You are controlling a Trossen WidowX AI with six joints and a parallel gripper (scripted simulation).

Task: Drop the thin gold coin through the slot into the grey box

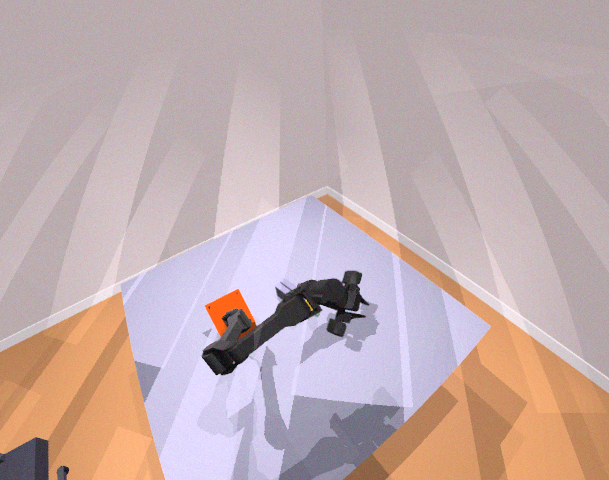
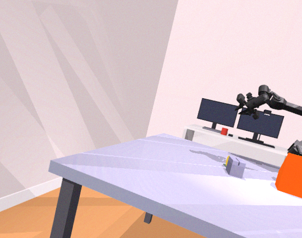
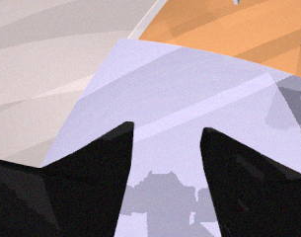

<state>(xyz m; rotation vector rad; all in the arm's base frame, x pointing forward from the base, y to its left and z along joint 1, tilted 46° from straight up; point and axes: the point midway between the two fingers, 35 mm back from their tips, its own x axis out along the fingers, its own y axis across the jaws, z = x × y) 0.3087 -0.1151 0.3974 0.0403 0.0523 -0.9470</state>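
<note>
The gold coin lies 280 mm to the left of my gripper tip, 280 mm below it and 10 mm behind it.
</note>
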